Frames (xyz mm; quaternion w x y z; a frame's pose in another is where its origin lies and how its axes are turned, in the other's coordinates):
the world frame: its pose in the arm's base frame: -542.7 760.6 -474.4 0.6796 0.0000 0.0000 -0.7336
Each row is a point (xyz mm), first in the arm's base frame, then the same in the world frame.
Working: the arm's base frame: its pose in the world frame: 717.0 599.2 474.4 0.6796 0.0000 0.0000 0.7336

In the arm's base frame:
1: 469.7 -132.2 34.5
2: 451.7 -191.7 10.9
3: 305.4 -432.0 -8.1
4: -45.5 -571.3 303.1
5: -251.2 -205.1 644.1
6: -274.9 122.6 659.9
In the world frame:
1: 812.9 1077.6 508.9
2: 873.6 1064.2 485.3
3: 1124.4 936.6 466.3
4: 1290.1 597.4 777.5
5: 940.6 364.3 1118.5
6: 615.7 315.7 1134.3

